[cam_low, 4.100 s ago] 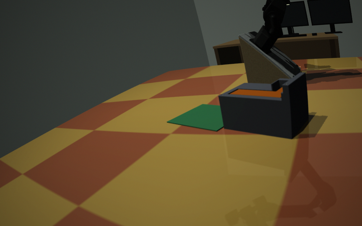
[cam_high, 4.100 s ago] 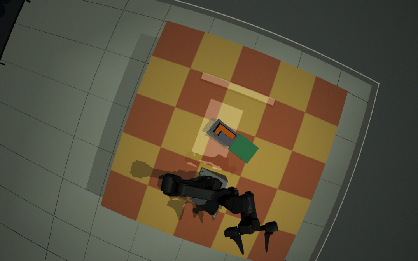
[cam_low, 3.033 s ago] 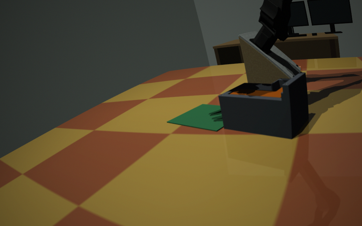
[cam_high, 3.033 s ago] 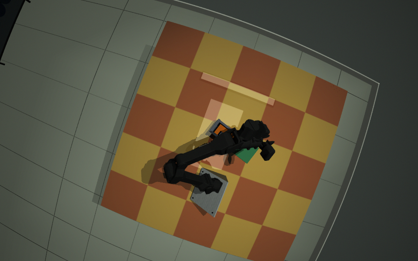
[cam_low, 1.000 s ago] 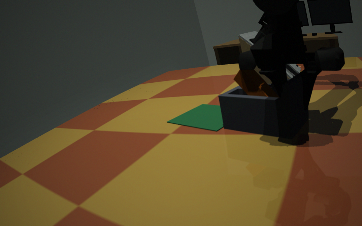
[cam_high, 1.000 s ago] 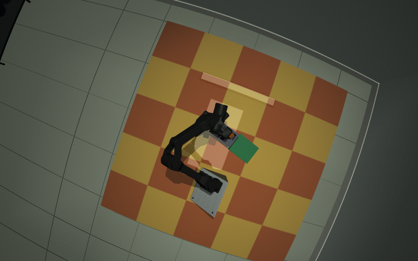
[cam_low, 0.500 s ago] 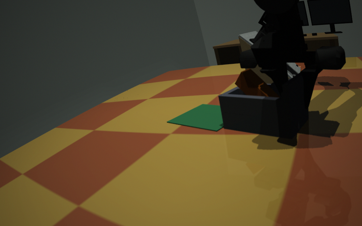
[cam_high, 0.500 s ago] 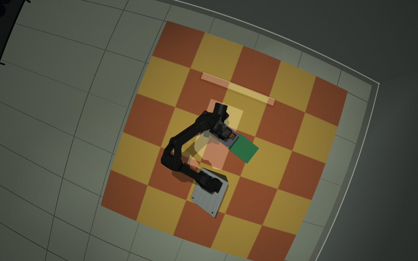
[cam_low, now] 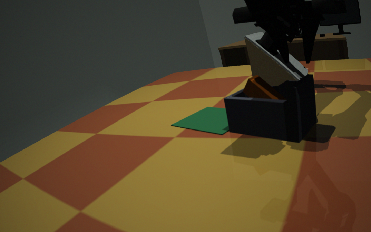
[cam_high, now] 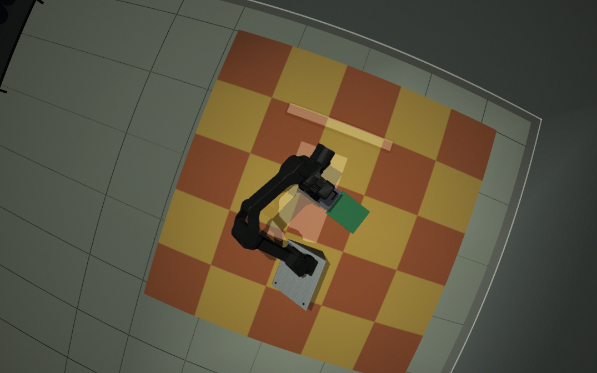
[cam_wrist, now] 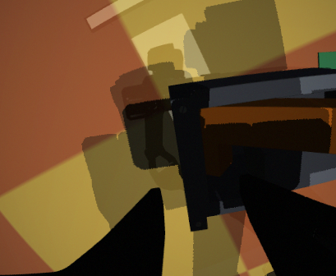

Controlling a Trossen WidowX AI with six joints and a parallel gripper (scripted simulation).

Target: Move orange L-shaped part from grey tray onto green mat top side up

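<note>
Right now my gripper tip is 8 cm above the orange part, 4 cm to the left of it and 2 cm past it. The rest, counted from my gripper tip: green mat: 21 cm to the right, 13 cm below, 6 cm behind.
</note>
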